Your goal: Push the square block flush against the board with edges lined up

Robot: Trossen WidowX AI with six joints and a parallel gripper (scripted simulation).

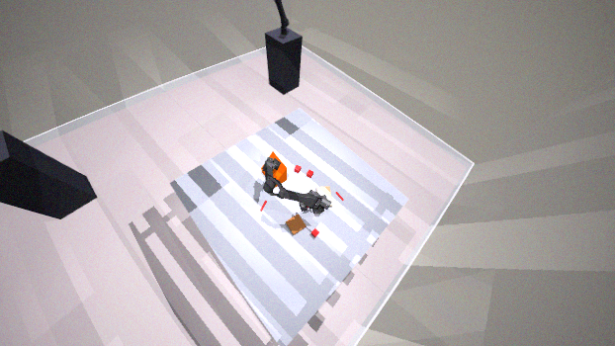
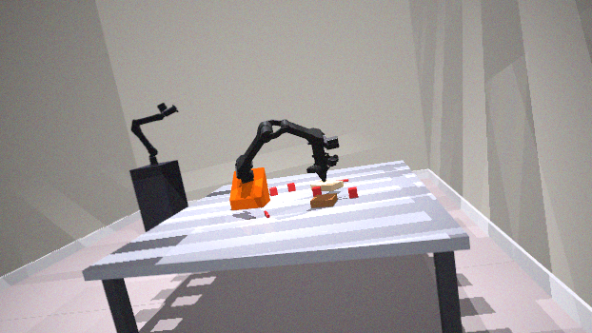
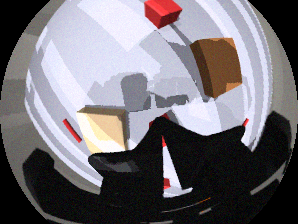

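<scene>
Now: the pale cream board 14 cm to the left of my gripper tip and 5 cm below it. The rest, counted from my gripper tip: square orange block: 16 cm to the right, 5 cm below.
</scene>
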